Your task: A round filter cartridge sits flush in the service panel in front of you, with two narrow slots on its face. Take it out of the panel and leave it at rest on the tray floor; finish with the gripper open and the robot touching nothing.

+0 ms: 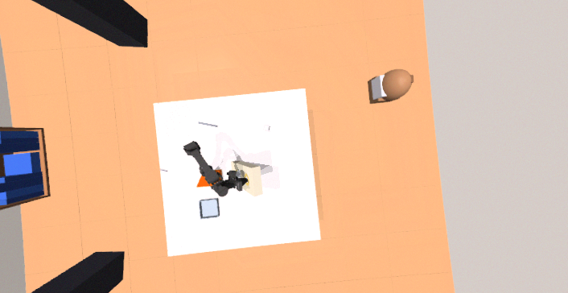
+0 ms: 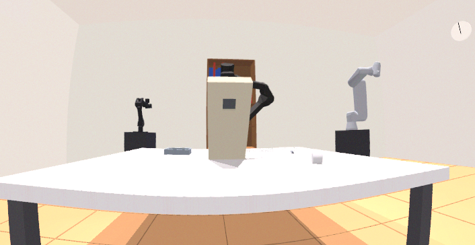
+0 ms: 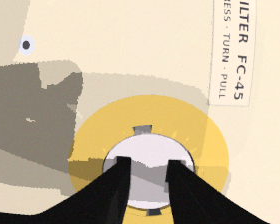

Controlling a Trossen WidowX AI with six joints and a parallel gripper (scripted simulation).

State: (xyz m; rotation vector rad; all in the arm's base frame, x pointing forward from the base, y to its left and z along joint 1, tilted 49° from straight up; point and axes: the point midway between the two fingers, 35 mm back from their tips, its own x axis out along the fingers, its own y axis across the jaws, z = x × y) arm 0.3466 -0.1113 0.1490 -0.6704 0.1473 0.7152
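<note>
My gripper tip is 1 cm short of the white round filter cartridge and 1 cm above it. The rest, counted from my gripper tip: small white cylinder 36 cm to the left, 25 cm below, 9 cm ahead; then grey square tray 38 cm behind, 33 cm to the right, 27 cm below.
</note>
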